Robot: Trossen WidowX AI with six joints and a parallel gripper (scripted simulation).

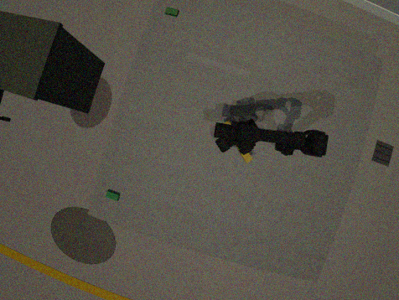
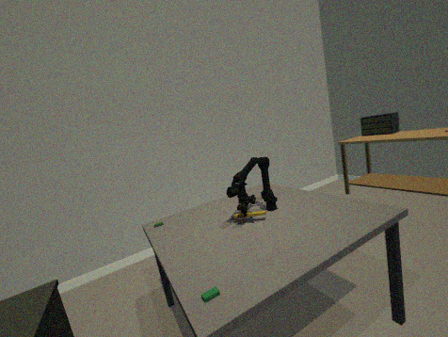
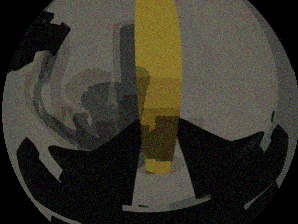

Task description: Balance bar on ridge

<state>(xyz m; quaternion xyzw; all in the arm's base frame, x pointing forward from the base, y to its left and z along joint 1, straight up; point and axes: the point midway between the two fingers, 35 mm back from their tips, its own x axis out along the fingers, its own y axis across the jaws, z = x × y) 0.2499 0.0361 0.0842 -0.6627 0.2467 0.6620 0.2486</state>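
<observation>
My gripper tip is 2 cm to the right of the yellow bar and 2 cm past it.
</observation>
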